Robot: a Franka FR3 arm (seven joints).
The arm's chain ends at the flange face. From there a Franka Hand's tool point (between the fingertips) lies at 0.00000 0.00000 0.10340 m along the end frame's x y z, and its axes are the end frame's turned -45 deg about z.
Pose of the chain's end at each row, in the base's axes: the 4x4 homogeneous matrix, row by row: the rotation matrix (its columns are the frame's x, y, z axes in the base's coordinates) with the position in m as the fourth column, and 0 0 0 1 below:
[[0.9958 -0.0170 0.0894 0.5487], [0.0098 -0.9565 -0.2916 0.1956], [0.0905 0.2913 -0.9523 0.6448], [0 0 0 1]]
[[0.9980 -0.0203 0.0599 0.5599], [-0.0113 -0.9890 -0.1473 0.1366], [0.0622 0.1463 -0.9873 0.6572], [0 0 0 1]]
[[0.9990 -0.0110 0.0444 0.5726], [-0.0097 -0.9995 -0.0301 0.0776], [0.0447 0.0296 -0.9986 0.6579], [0 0 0 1]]
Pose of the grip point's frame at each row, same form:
[[0.7162 0.6921 0.0894 0.5579], [0.6833 -0.6694 -0.2916 0.1654], [-0.1420 0.2700 -0.9523 0.5463], [0 0 0 1]]
[[0.7200 0.6913 0.0599 0.5661], [0.6913 -0.7073 -0.1473 0.1214], [-0.0595 0.1474 -0.9873 0.5551], [0 0 0 1]]
[[0.7142 0.6986 0.0444 0.5772], [0.6999 -0.7136 -0.0301 0.0745], [0.0107 0.0525 -0.9986 0.5546], [0 0 0 1]]

